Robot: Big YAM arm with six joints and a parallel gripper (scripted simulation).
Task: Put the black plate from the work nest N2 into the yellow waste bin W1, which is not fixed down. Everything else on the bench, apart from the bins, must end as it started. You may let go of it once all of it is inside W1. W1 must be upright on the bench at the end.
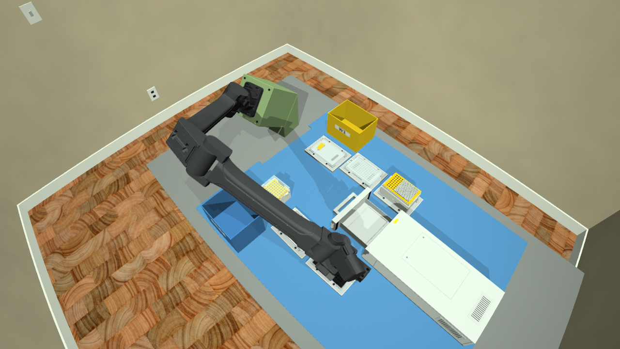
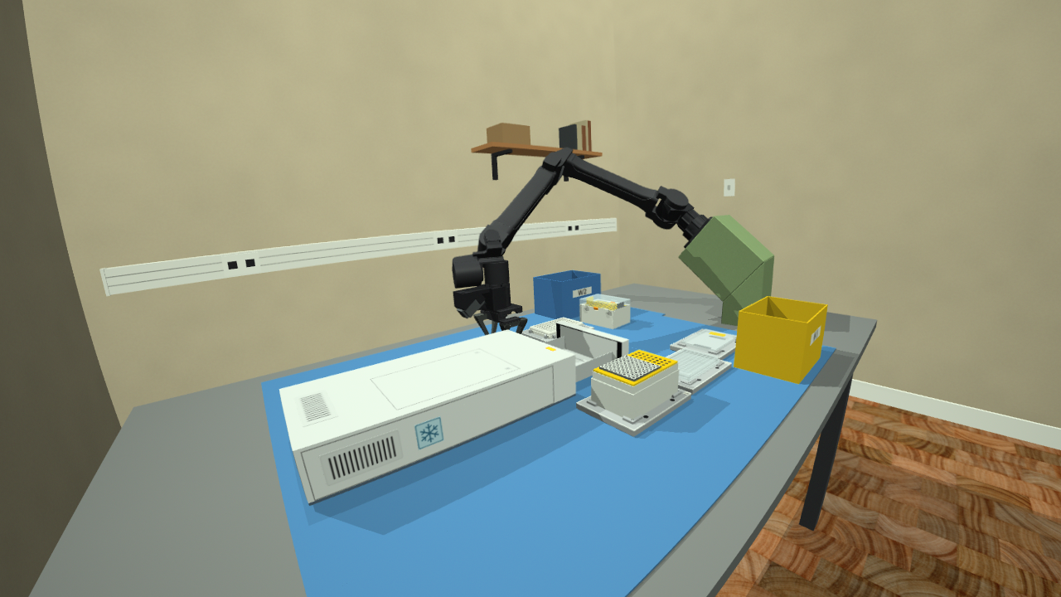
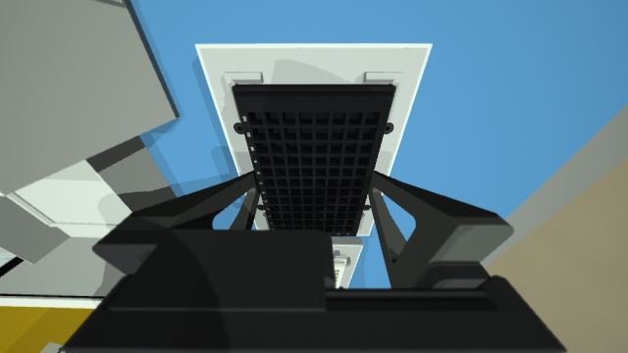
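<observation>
Right now my hand is right at the black plate. Also, from my hand: drawer (190 mm to the left, 40 mm ahead, 20 mm above); white well plate (180 mm behind, 30 mm to the left); work nest N2 (20 mm below).
</observation>
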